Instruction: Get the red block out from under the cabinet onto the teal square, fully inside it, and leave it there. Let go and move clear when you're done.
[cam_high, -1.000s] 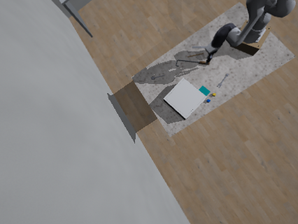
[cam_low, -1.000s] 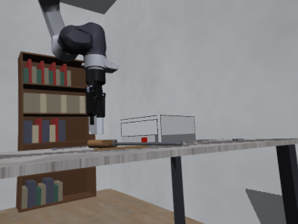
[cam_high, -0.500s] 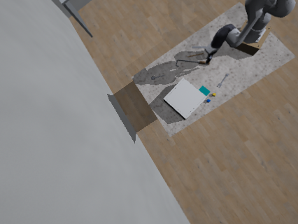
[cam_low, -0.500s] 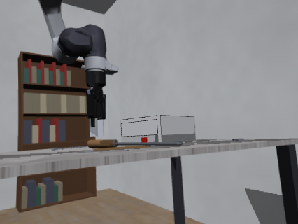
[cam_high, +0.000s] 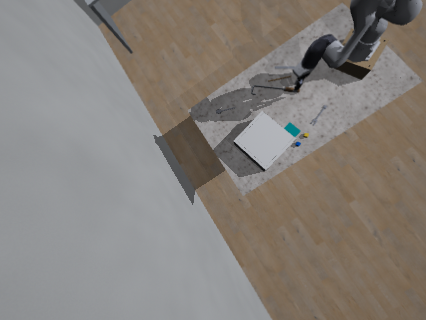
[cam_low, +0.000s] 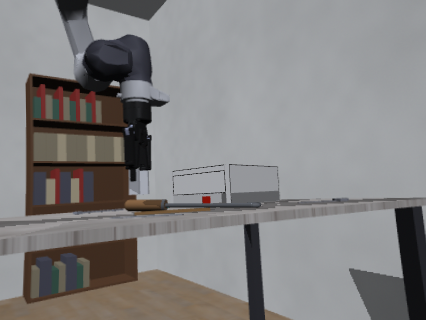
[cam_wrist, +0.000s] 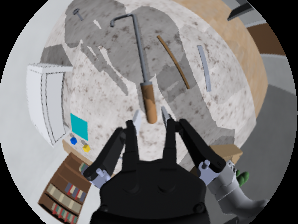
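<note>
Now: the hooked tool 11 cm ahead of my hand, 10 cm to the right of it and 7 cm below it. Also, from my hand: wooden stick (15 cm to the right, 8 cm below); then wrench (2 cm ahead, 26 cm to the left, 8 cm below); then grey bar (10 cm behind, 19 cm to the right, 8 cm below).
</note>
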